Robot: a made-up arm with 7 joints. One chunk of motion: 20 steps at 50 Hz.
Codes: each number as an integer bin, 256 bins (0 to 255) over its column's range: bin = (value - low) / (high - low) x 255, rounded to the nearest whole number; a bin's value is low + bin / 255 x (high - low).
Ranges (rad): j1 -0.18..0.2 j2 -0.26..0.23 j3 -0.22..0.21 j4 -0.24..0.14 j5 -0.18..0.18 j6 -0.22..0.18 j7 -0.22..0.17
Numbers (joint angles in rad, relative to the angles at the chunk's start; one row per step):
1: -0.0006 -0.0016 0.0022 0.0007 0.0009 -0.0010 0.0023
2: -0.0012 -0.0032 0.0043 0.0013 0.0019 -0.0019 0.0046
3: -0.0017 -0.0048 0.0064 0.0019 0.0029 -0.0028 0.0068
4: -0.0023 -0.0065 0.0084 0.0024 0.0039 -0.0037 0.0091
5: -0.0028 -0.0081 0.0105 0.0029 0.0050 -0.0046 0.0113
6: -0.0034 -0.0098 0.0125 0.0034 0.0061 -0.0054 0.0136
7: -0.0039 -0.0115 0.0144 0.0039 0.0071 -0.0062 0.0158
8: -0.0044 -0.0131 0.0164 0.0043 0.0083 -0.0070 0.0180
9: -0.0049 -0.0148 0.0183 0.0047 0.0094 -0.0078 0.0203
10: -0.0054 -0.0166 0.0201 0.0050 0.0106 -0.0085 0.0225
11: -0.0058 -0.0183 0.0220 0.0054 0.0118 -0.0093 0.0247
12: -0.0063 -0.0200 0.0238 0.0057 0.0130 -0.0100 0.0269
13: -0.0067 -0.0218 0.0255 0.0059 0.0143 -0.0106 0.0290
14: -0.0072 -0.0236 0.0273 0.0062 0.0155 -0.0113 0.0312
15: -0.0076 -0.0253 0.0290 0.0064 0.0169 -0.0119 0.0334
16: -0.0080 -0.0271 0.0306 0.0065 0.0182 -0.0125 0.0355
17: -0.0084 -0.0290 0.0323 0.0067 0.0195 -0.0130 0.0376
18: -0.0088 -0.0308 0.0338 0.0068 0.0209 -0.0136 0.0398
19: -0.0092 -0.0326 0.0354 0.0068 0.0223 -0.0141 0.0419
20: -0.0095 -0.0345 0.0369 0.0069 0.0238 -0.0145 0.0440
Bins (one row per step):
1: 120 134 132 162 128 140 145
2: 120 134 133 162 129 139 147
3: 120 133 134 162 130 138 148
4: 119 132 135 163 130 138 150
5: 119 131 137 163 131 137 151
6: 119 130 138 163 132 137 153
7: 118 129 139 164 133 136 154
8: 118 128 140 164 133 136 156
9: 118 128 141 164 134 135 157
10: 117 127 142 164 135 135 159
11: 117 126 144 165 136 134 160
12: 117 125 145 165 137 134 161
13: 116 124 146 165 138 133 163
14: 116 123 147 165 138 133 164
15: 116 122 148 165 139 133 166
16: 115 121 149 165 140 132 167
17: 115 120 150 166 141 132 168
18: 115 119 151 166 142 132 170
19: 115 118 151 166 143 131 171
20: 114 117 152 166 144 131 173

